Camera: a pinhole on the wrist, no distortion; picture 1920 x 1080 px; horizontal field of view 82.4 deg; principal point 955.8 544.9 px. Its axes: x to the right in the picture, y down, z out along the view. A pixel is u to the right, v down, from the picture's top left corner.
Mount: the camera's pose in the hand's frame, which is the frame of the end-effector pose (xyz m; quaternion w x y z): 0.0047 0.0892 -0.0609 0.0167 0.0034 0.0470 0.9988
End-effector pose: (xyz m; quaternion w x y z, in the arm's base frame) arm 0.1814 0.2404 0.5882 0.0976 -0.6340 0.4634 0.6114
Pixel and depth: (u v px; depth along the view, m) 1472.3 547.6 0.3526
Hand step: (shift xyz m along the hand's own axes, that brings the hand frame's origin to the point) -0.1584 0.1270 0.2911
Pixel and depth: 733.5 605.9 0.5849
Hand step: 0.1270 0.1077 0.5238
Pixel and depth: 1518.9 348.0 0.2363
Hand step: -0.1132 0.1577 0.1710
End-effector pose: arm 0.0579 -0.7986 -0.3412 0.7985 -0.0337 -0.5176 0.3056
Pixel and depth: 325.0 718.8 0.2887
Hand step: 0.1716 0.0651 0.2300
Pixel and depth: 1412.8 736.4 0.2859
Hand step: -0.1136 0.0703 0.2290
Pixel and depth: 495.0 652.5 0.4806
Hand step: 0.2090 0.0805 0.4209
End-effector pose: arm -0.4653 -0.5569 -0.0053 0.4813 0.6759 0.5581 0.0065
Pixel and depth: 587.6 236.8 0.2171
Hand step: 0.0814 0.1678 0.1491
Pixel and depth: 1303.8 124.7 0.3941
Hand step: -0.1120 0.2806 0.3179
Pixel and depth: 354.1 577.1 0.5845
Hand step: 0.3295 0.1161 0.5209
